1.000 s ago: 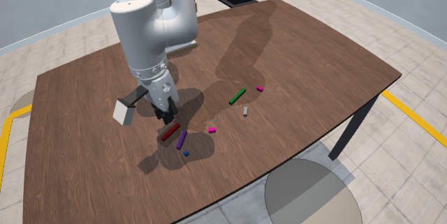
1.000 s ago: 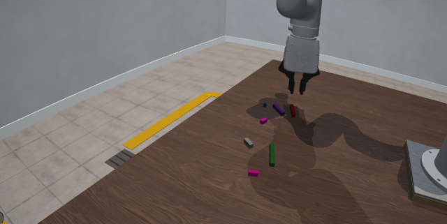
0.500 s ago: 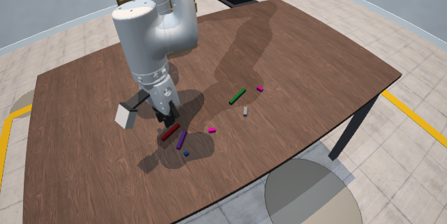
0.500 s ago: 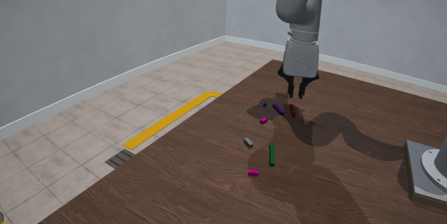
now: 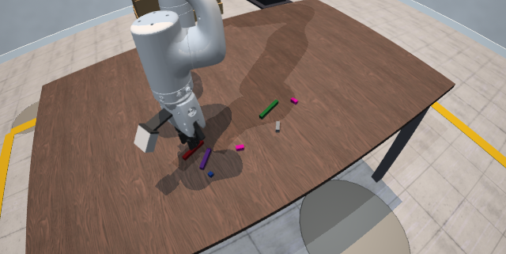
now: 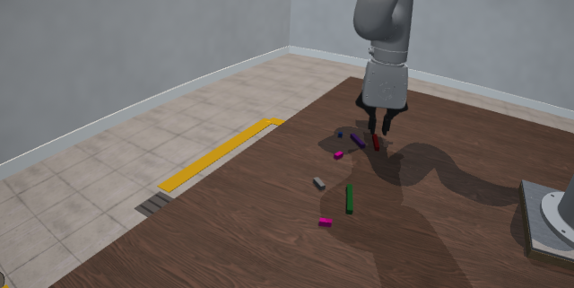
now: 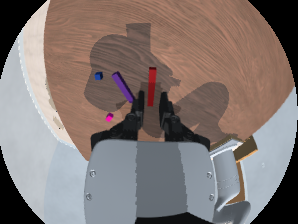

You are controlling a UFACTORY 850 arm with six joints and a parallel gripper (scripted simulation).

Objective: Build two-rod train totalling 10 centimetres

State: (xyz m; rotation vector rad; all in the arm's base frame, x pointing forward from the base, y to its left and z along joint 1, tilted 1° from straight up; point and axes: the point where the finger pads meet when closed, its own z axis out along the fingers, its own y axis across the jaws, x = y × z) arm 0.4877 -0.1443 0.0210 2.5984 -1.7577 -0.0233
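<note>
Right now the red rod is 50 mm below my hand. The rest, counted from my hand: grey rod (50 mm ahead, 230 mm to the left, 50 mm below); then purple rod (40 mm ahead, 20 mm to the left, 50 mm below); then small blue rod (90 mm ahead, 10 mm to the left, 50 mm below).
</note>
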